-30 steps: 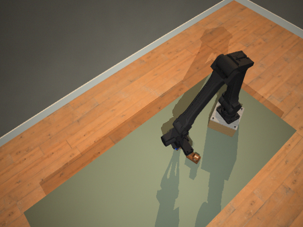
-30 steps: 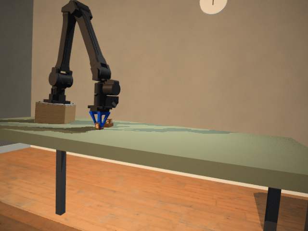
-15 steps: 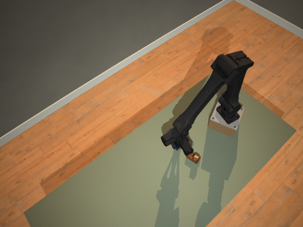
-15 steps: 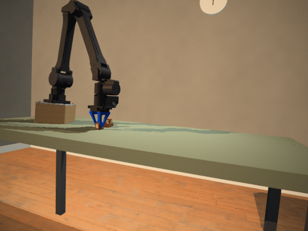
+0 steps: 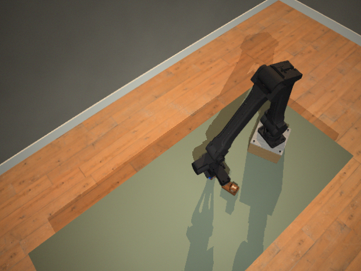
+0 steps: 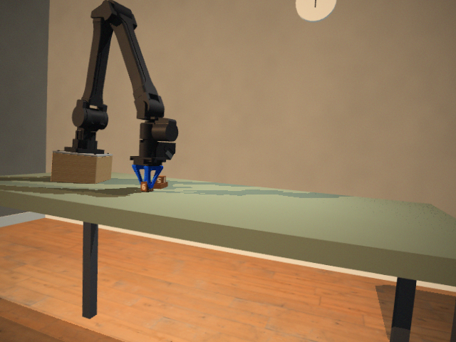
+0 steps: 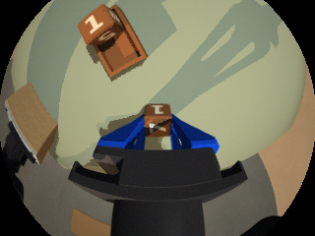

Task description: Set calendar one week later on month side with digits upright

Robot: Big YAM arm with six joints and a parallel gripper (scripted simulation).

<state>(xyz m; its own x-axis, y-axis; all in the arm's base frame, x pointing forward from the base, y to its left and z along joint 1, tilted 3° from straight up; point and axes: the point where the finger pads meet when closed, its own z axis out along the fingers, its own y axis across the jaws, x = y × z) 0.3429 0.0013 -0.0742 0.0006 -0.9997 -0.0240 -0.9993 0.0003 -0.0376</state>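
Now: hand right at the brown digit cube. Round my hand: brown tray: 40 mm behind, 100 mm to the left, 10 mm below.
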